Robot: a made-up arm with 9 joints.
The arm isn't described. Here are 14 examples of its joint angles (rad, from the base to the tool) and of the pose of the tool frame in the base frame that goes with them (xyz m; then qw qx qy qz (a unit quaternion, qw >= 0)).
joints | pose
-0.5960 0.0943 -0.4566 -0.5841 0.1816 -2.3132 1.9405 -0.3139 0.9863 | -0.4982 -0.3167 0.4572 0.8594 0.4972 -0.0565 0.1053
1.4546 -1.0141 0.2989 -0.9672 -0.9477 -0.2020 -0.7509 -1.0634 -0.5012 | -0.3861 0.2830 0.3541 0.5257 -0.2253 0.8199 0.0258
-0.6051 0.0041 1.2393 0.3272 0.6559 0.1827 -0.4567 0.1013 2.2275 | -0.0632 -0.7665 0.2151 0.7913 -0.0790 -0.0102 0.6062
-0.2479 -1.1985 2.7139 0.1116 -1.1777 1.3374 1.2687 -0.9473 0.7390 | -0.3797 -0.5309 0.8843 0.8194 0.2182 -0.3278 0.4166
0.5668 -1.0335 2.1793 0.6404 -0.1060 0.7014 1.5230 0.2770 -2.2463 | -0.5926 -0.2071 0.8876 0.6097 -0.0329 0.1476 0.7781
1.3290 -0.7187 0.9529 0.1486 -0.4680 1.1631 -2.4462 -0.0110 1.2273 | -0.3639 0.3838 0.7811 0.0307 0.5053 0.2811 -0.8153
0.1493 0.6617 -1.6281 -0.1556 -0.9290 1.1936 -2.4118 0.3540 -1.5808 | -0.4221 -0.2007 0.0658 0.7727 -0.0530 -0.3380 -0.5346
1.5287 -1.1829 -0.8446 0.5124 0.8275 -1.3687 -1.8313 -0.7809 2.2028 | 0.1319 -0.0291 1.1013 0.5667 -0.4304 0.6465 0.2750
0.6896 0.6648 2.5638 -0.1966 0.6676 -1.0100 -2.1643 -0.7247 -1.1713 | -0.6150 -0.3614 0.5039 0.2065 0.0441 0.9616 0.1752
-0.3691 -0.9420 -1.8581 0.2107 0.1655 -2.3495 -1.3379 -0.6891 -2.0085 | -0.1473 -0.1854 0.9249 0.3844 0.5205 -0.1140 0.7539
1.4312 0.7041 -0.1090 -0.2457 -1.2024 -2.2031 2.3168 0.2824 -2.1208 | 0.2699 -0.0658 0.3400 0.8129 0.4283 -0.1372 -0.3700
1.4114 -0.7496 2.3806 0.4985 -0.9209 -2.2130 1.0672 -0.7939 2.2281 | -0.3302 -0.2118 0.7259 0.2052 0.6803 0.1363 -0.6903
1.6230 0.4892 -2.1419 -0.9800 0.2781 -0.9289 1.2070 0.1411 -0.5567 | 0.2123 0.5751 0.4400 0.7886 -0.1118 -0.5403 0.2714
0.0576 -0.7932 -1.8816 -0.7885 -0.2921 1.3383 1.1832 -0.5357 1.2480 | -0.5763 0.1277 0.6664 0.7226 -0.3169 -0.5313 0.3085
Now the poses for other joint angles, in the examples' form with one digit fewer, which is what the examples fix.
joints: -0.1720 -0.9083 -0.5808 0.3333 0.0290 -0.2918 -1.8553 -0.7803 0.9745
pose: -0.876 -0.079 0.785 0.108 0.747 0.434 0.492
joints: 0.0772 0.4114 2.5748 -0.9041 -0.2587 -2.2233 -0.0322 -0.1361 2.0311
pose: -0.283 -0.472 0.437 0.492 -0.317 -0.387 0.712
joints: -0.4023 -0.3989 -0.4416 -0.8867 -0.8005 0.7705 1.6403 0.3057 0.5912
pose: -0.346 -0.489 0.205 0.553 -0.730 -0.311 0.256
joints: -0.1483 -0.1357 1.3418 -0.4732 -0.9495 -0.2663 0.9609 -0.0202 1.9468
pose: -0.122 -0.751 0.612 0.032 -0.843 -0.358 0.401
